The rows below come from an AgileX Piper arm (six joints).
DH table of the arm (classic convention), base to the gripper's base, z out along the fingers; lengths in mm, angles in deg. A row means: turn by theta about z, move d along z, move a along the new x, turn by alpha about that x. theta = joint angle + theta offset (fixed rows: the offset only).
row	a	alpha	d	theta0
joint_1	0	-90	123	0
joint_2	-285.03	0	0	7.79
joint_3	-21.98	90	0	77.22
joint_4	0	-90	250.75	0
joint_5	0	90	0	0
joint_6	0	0	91	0
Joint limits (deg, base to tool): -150..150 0..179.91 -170..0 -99.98..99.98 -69.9..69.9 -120..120
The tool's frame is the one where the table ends.
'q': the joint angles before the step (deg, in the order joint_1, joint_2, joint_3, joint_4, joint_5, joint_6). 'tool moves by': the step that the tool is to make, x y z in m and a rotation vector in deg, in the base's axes. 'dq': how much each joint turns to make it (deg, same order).
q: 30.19, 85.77, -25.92, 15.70, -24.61, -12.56
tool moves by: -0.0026, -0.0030, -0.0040, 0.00, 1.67, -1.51
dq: 0.01, 0.00, 0.67, 2.61, 0.68, -0.96
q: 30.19, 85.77, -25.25, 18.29, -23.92, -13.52
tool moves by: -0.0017, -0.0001, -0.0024, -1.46, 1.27, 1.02
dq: -0.01, 0.00, 0.04, -0.03, 1.72, -1.27
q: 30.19, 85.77, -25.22, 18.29, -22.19, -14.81
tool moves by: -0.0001, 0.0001, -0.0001, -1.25, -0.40, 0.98
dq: 0.00, 0.00, -0.01, -0.13, 0.12, -1.51
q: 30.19, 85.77, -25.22, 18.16, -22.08, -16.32
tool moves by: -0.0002, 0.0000, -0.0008, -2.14, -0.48, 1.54
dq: -0.01, 0.10, 0.01, -0.02, 0.26, -2.63
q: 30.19, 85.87, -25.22, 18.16, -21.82, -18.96
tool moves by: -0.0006, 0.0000, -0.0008, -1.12, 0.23, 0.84
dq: 0.00, 0.00, -0.01, -0.01, 0.66, -1.25
